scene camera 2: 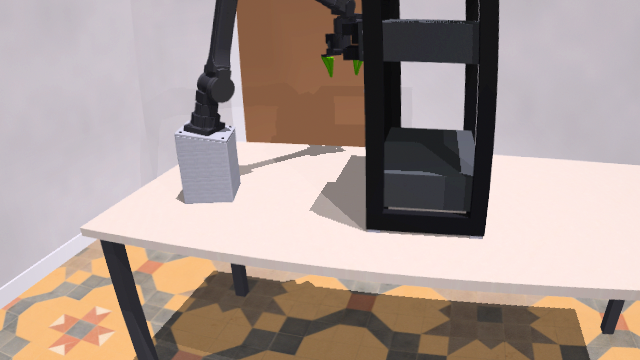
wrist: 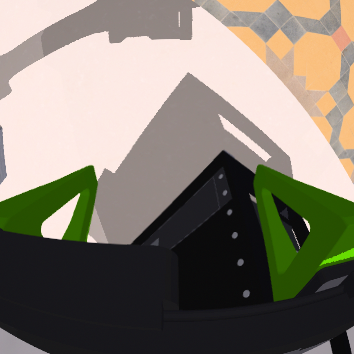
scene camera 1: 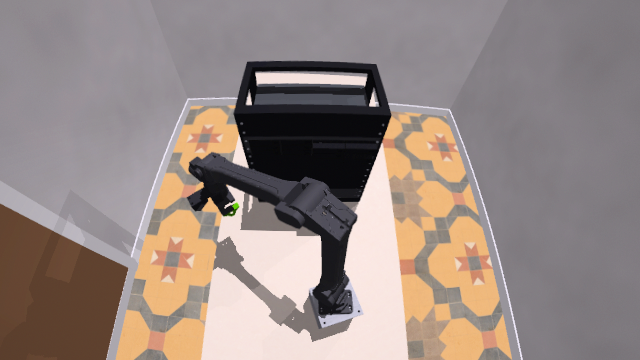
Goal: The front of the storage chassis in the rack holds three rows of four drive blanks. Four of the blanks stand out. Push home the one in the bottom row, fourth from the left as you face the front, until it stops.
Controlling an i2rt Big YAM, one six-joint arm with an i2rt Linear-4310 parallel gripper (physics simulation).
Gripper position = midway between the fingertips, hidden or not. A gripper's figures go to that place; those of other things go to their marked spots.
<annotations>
The gripper (wrist: 175,173): 13 cm from the lens. A black rack (wrist: 213,226): 36 cm from the lens.
</annotations>
